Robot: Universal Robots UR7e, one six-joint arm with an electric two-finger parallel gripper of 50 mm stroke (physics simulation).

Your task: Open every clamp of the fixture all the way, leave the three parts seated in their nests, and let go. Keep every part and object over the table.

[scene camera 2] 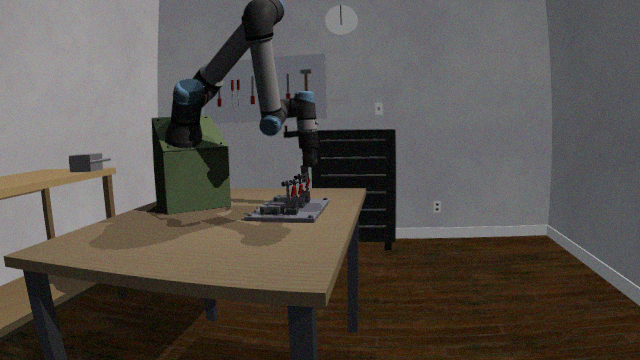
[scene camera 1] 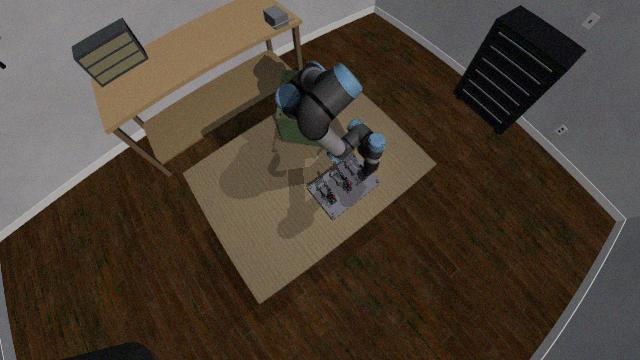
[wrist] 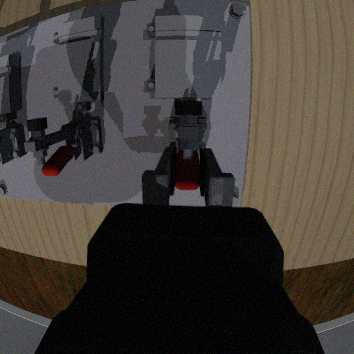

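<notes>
The grey fixture plate (scene camera 1: pixel 334 215) (scene camera 2: pixel 320 206) (wrist: pixel 135 192) lies on the table and carries three clamps in a row. My gripper (wrist: pixel 187 162) is shut on the red handle (wrist: pixel 187 175) of the clamp at the right end in the wrist view. That clamp's dark arm (wrist: pixel 188 107) stands up, clear of the flat grey part (wrist: pixel 170 65) in its nest. The middle clamp's red handle (wrist: pixel 58 161) slants down to the left, apart from my fingers. The third clamp (wrist: pixel 12 137) is partly cut off at the left edge. Shadows make the other parts hard to tell.
The wooden table (scene camera 1: pixel 240 250) (scene camera 2: pixel 175 265) bears the fixture and the green robot pedestal (scene camera 2: pixel 195 180). A workbench (scene camera 1: pixel 190 45) stands behind, with a drawer box (scene camera 1: pixel 111 52) on it. A black tool cabinet (scene camera 1: pixel 510 70) (scene camera 2: pixel 357 150) stands on the floor beyond the table.
</notes>
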